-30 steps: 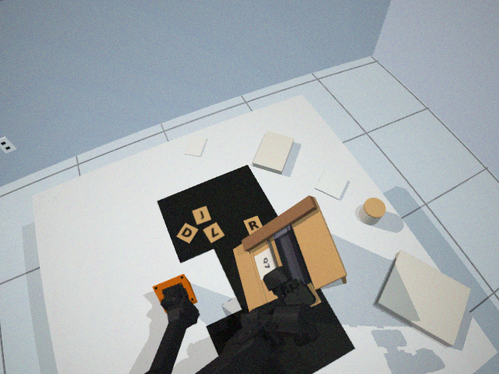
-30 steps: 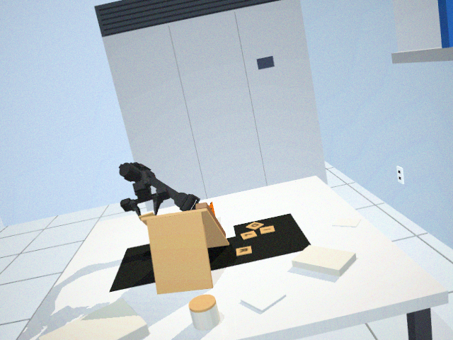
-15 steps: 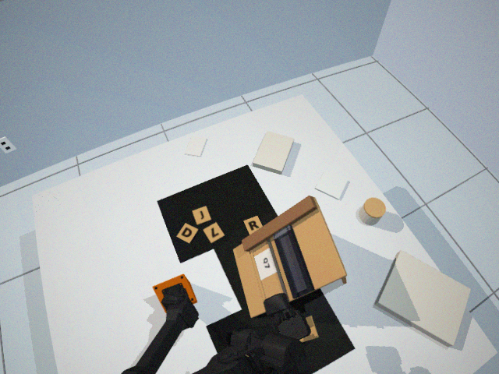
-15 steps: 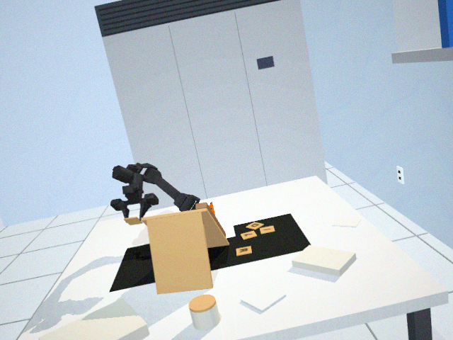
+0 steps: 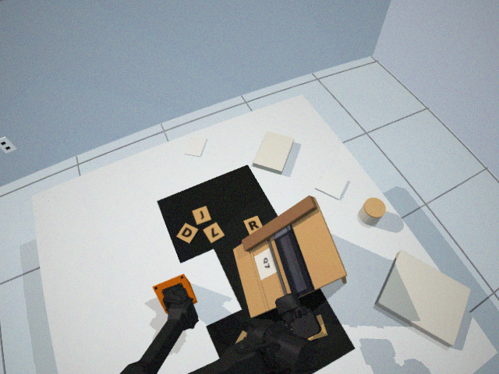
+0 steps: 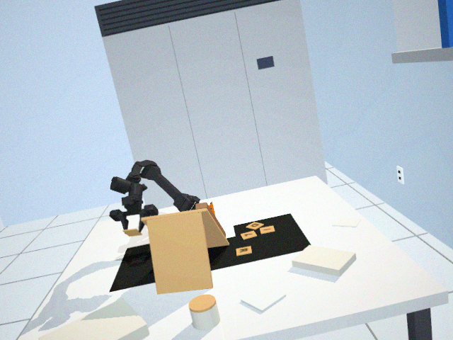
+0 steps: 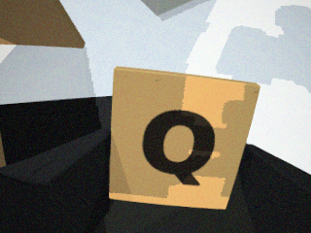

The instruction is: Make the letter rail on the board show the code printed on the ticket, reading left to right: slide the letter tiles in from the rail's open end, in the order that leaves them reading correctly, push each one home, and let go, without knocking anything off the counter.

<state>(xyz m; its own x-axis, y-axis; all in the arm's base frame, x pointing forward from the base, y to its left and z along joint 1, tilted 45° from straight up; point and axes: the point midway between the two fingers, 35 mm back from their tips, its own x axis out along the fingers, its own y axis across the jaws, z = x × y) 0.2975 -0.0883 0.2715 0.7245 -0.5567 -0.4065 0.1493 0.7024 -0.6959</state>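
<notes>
My gripper tip is 30 mm past the white ticket, 240 mm to the right of it and 80 mm above it. The rest, counted from my gripper tip: pale box 410 mm ahead, 80 mm to the right, 150 mm below; lidded jar 420 mm ahead, 270 mm to the left, 130 mm below; black mat 120 mm behind, 270 mm to the left, 160 mm below.
</notes>
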